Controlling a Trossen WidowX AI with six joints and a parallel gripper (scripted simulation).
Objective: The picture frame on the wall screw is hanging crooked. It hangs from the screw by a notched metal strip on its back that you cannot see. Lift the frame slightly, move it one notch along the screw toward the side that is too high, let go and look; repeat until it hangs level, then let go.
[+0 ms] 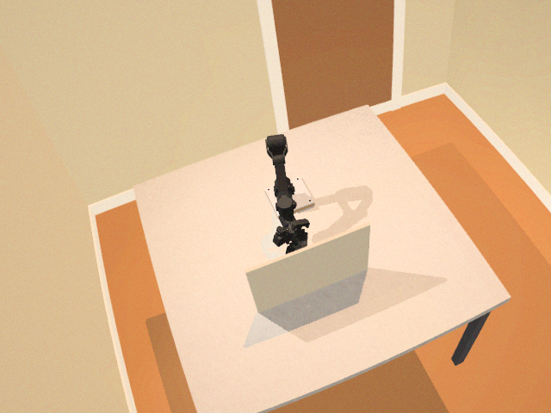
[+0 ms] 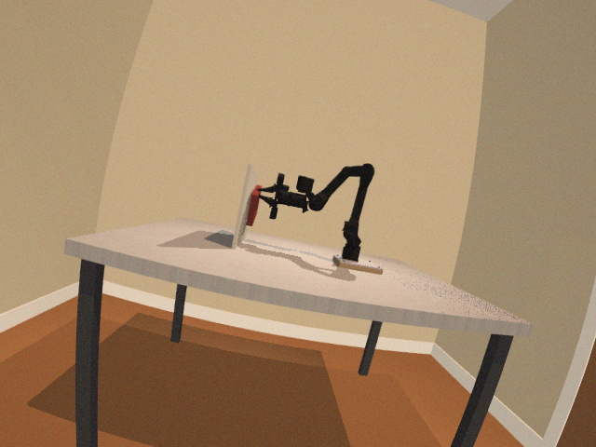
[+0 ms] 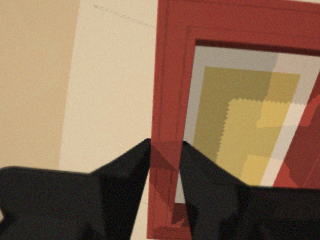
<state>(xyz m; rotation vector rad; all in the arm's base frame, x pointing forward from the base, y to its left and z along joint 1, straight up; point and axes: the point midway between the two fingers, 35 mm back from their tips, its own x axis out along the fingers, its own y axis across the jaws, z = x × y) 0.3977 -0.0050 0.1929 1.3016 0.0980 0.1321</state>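
Now: gripper tip 5 cm above the red picture frame, 1 cm to the left of it and 1 cm short of it. Also, from my gripper tip: wall panel (6 cm below, 2 cm ahead, 1 cm to the left).
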